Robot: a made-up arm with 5 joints.
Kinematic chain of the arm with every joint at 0, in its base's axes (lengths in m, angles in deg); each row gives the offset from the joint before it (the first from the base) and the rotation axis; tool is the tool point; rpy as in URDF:
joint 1: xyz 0.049 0 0.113 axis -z
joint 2: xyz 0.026 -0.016 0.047 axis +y
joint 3: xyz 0.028 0 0.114 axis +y
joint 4: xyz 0.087 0 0.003 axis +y
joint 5: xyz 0.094 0.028 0 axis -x
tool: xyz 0 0 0 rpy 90 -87.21 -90
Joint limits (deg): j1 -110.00..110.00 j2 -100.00..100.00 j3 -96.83..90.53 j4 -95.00..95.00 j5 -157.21..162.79
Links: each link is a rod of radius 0.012 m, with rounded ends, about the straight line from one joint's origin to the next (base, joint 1, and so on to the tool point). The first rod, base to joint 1, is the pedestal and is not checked.
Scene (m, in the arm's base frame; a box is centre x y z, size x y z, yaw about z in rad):
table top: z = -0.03
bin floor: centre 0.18 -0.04 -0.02 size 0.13 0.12 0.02 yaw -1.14
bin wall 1: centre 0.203 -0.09 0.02 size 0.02 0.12 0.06 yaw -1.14
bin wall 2: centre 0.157 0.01 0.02 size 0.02 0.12 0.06 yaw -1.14
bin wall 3: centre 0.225 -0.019 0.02 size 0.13 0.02 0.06 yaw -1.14
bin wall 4: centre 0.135 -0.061 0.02 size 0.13 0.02 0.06 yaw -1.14
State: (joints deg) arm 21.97 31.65 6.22 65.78 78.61
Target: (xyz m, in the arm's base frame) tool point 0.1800 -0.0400 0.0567
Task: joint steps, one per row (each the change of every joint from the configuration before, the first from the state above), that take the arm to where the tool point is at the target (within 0.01 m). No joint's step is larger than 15 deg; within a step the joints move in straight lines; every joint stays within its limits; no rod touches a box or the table.
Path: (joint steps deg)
1: 0.02 9.07 0.97 -3.12 0.00
2: 0.02 9.06 0.98 -3.12 0.00

